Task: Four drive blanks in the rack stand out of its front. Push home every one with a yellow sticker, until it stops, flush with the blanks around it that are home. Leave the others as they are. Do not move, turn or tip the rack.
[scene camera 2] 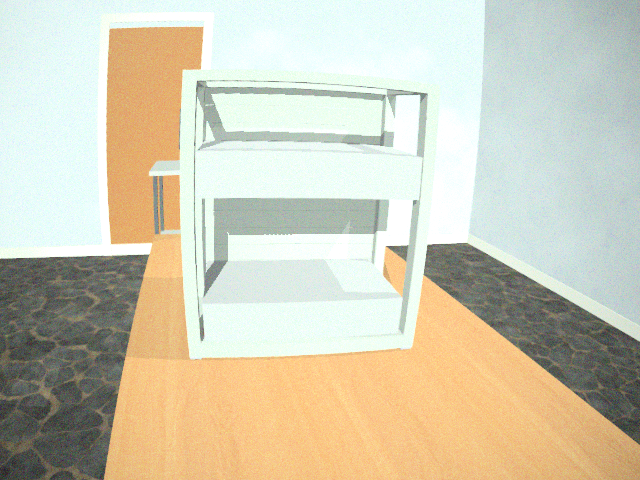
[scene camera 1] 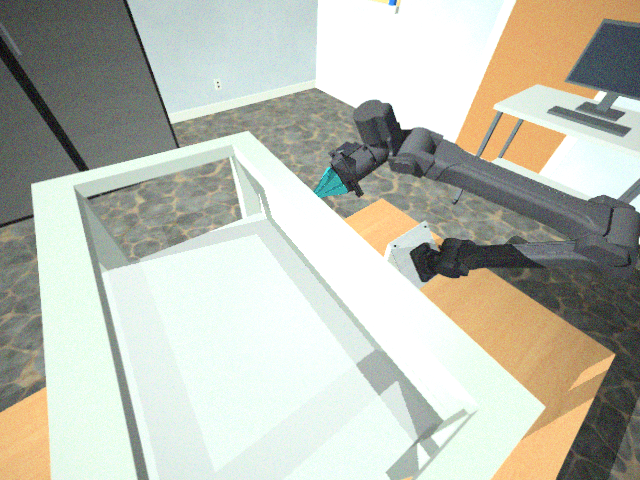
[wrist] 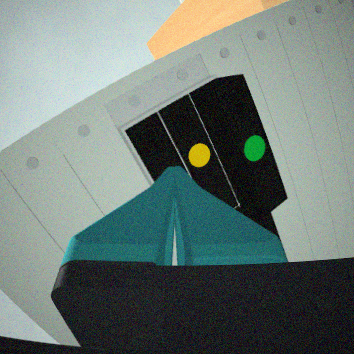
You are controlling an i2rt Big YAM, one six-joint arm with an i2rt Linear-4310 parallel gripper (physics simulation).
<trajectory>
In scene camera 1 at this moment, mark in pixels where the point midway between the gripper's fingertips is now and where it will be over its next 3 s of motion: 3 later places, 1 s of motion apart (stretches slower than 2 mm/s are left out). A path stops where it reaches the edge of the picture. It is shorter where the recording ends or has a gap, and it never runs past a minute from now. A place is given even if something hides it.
My gripper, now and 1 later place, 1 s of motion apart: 310, 198; 363, 164
</trajectory>
